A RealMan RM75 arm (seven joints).
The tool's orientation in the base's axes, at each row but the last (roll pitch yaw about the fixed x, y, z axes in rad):
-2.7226 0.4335 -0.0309
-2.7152 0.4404 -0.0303
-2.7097 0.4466 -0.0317
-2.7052 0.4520 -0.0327
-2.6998 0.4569 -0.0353
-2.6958 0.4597 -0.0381
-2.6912 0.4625 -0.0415
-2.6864 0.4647 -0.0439
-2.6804 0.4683 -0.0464
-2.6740 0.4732 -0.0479
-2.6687 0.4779 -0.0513
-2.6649 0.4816 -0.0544
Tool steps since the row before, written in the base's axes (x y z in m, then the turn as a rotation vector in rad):
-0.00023 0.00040 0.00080 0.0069 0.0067 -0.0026
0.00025 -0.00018 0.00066 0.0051 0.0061 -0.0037
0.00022 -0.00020 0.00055 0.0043 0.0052 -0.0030
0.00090 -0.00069 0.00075 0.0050 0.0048 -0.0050
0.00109 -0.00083 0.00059 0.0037 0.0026 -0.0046
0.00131 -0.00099 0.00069 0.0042 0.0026 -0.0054
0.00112 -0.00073 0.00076 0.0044 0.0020 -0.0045
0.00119 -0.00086 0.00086 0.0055 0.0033 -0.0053
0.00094 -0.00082 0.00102 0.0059 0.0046 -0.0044
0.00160 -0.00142 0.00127 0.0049 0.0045 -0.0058
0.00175 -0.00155 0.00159 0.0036 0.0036 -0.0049
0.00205 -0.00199 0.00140 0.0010 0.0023 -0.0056
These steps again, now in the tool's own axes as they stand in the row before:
-0.00056 -0.00061 -0.00041 0.0072 -0.0065 0.0024
-0.00005 -0.00014 -0.00071 0.0060 -0.0052 0.0037
-0.00003 -0.00007 -0.00062 0.0050 -0.0045 0.0031
0.00050 0.00014 -0.00126 0.0065 -0.0035 0.0043
0.00074 0.00028 -0.00126 0.0053 -0.0014 0.0035
0.00090 0.00032 -0.00150 0.0061 -0.0012 0.0039
0.00069 0.00010 -0.00137 0.0059 -0.0010 0.0028
0.00071 0.00015 -0.00154 0.0072 -0.0021 0.0037
0.00041 0.00009 -0.00156 0.0071 -0.0038 0.0034
0.00090 0.00035 -0.00229 0.0068 -0.0029 0.0048
0.00089 0.00027 -0.00267 0.0053 -0.0021 0.0042
0.00126 0.00064 -0.00285 0.0034 0.0000 0.0051

